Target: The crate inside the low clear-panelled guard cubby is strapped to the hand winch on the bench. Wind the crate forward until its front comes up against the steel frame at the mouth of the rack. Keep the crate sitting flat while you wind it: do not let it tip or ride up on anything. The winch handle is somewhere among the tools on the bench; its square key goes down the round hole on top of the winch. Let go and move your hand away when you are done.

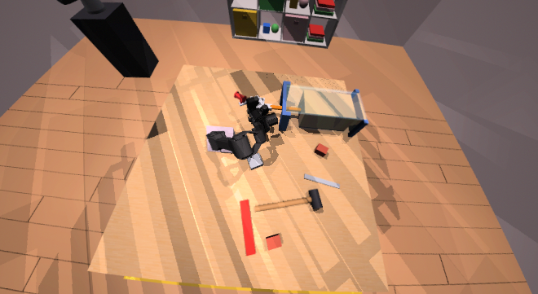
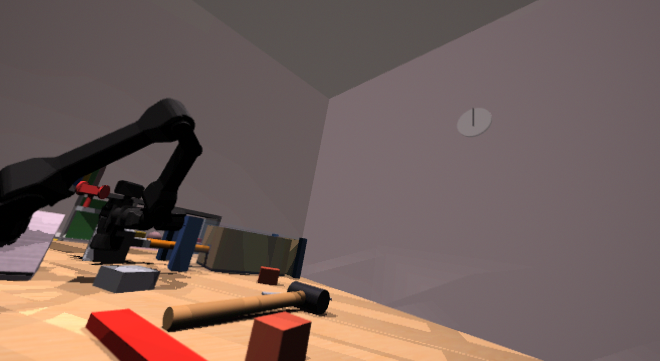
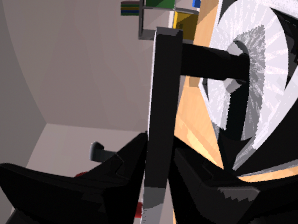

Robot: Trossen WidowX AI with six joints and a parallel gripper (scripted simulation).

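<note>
Now: gripper tip 20 mm to the left of the winch handle, 10 mm below it and 10 mm past it. Also, from my gripper tip: red grip (40 mm behind, 40 mm above, 30 mm to the right); blue steel frame (210 mm ahead, 20 mm below); winch (100 mm below, 30 mm ahead, 10 mm to the left).
</note>
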